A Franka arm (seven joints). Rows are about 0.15 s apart.
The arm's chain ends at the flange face. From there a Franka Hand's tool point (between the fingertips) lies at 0.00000 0.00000 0.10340 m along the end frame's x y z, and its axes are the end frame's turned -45 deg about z.
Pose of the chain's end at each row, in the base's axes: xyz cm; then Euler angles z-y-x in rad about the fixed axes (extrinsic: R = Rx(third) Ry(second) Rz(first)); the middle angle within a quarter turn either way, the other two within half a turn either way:
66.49 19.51 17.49 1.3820 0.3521 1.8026
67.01 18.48 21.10 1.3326 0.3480 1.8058
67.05 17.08 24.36 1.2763 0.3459 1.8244
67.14 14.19 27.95 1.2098 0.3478 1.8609
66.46 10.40 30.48 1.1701 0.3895 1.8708
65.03 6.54 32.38 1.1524 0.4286 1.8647
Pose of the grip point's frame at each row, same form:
70.06 10.06 15.26 0.5966 0.3521 1.8026
70.54 9.03 18.84 0.5472 0.3480 1.8058
70.56 7.66 21.92 0.4909 0.3459 1.8244
70.66 4.88 25.17 0.4244 0.3478 1.8609
70.39 1.26 27.65 0.3847 0.3895 1.8708
69.33 -2.46 29.66 0.3670 0.4286 1.8647

